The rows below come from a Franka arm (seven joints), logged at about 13 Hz.
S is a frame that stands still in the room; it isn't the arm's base.
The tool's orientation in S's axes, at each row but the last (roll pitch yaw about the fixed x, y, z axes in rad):
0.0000 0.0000 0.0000
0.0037 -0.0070 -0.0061
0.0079 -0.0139 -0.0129
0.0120 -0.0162 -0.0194
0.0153 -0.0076 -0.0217
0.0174 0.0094 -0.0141
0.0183 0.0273 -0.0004
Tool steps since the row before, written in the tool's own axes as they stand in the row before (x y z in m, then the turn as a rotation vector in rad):
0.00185 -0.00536 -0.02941 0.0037 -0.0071 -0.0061
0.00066 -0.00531 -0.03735 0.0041 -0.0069 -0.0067
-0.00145 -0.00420 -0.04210 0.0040 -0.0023 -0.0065
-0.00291 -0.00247 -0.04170 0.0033 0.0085 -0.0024
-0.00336 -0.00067 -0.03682 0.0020 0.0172 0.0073
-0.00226 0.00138 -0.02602 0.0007 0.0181 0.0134
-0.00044 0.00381 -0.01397 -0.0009 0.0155 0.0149
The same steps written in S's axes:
0.00185 -0.00536 -0.02941 0.0037 -0.0071 -0.0061
0.00089 -0.00518 -0.03736 0.0041 -0.0069 -0.0067
-0.00091 -0.00386 -0.04215 0.0041 -0.0023 -0.0065
-0.00227 -0.00193 -0.04177 0.0035 0.0085 -0.0022
-0.00308 -0.00004 -0.03685 0.0023 0.0170 0.0076
-0.00248 0.00187 -0.02597 0.0011 0.0179 0.0137
-0.00082 0.00407 -0.01388 -0.0005 0.0152 0.0152

